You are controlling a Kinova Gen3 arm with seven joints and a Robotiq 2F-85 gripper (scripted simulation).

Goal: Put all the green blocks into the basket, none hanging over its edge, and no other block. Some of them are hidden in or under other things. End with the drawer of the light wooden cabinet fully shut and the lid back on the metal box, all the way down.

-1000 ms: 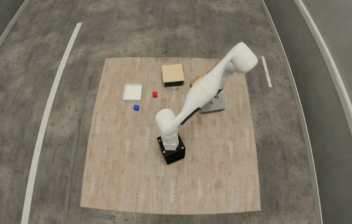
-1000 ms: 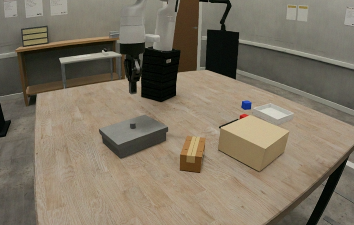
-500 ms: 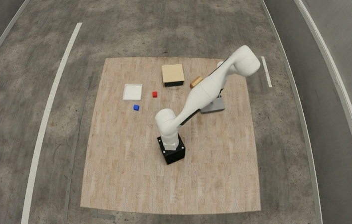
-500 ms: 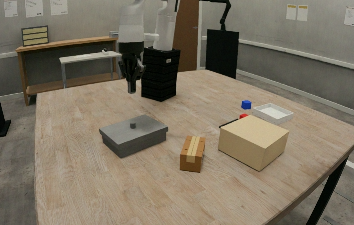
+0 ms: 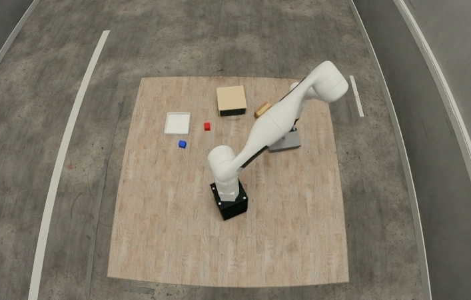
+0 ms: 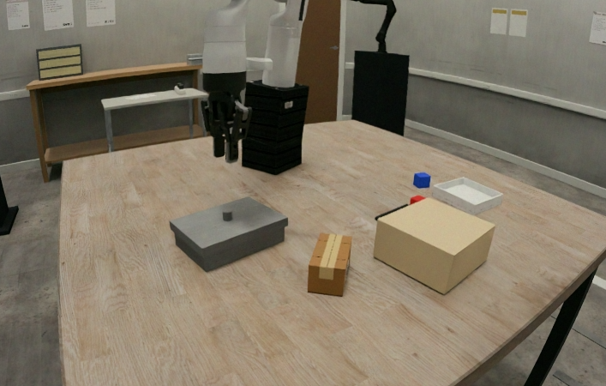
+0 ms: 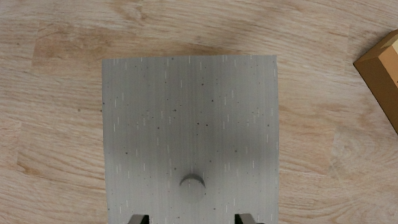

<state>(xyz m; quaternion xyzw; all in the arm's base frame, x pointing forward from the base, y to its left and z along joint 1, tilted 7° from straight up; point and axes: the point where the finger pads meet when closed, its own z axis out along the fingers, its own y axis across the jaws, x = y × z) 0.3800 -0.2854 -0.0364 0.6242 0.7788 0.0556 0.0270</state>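
The lid lies 140 mm below my hand. Round my hand: small cardboard box 180 mm ahead, 150 mm below, 110 mm to the left; grey metal box 160 mm below; drawer 310 mm to the left, 220 mm ahead, 150 mm below.
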